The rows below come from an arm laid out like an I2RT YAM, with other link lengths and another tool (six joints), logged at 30 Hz.
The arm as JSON. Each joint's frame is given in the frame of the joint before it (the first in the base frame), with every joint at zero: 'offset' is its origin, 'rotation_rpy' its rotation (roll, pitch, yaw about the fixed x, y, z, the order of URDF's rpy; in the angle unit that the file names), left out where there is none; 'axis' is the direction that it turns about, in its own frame. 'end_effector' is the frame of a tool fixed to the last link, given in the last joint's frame.
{
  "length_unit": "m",
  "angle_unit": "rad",
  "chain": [
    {
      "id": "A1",
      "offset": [
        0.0,
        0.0,
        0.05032
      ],
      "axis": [
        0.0,
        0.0,
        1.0
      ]
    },
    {
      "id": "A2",
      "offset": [
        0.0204,
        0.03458,
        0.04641
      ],
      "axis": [
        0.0,
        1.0,
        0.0
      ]
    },
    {
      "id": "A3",
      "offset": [
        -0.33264,
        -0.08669,
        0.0
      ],
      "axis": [
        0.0,
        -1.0,
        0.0
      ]
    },
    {
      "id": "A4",
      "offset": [
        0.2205,
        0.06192,
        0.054
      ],
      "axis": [
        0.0,
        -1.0,
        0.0
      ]
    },
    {
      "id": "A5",
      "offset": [
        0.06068,
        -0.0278,
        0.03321
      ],
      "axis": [
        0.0,
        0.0,
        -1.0
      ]
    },
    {
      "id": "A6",
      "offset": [
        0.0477,
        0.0,
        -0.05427
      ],
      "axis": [
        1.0,
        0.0,
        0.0
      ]
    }
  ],
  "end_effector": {
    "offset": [
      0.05,
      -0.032,
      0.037
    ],
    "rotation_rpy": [
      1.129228,
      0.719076,
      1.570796
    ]
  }
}
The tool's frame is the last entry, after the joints.
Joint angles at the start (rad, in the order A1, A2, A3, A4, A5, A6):
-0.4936, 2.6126, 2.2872, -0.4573, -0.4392, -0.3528
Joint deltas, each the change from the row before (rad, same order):
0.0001, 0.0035, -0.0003, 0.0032, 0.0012, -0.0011
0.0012, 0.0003, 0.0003, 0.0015, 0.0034, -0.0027
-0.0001, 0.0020, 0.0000, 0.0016, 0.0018, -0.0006
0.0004, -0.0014, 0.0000, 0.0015, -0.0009, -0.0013
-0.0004, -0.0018, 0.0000, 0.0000, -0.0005, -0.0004
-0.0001, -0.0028, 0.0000, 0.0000, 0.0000, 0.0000
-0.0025, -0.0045, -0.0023, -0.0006, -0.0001, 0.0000
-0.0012, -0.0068, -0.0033, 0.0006, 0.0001, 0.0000
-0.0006, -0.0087, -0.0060, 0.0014, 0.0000, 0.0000
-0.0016, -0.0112, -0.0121, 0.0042, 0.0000, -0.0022
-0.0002, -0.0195, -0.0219, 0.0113, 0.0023, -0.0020
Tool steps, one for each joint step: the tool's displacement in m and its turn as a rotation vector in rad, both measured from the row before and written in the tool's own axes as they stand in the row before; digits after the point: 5 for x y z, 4 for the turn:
0.00056, -0.00168, 0.00091, 0.0013, 0.0004, -0.0008
0.00002, 0.00036, 0.00053, 0.0018, -0.0001, -0.0046
0.00022, -0.00107, 0.00038, 0.0018, -0.0004, -0.0006
-0.00041, 0.00114, -0.00005, -0.0022, -0.0003, -0.0032
-0.00058, 0.00087, -0.00059, -0.0010, -0.0009, -0.0014
-0.00079, 0.00146, -0.00072, -0.0012, -0.0016, -0.0020
-0.00126, 0.00085, -0.00217, 0.0005, -0.0029, -0.0003
-0.00141, 0.00237, -0.00205, -0.0011, -0.0032, -0.0026
-0.00115, 0.00295, -0.00209, -0.0015, -0.0027, -0.0028
-0.00087, 0.00265, -0.00281, -0.0006, -0.0021, -0.0039
-0.00113, 0.00539, -0.00376, -0.0017, -0.0051, -0.0086

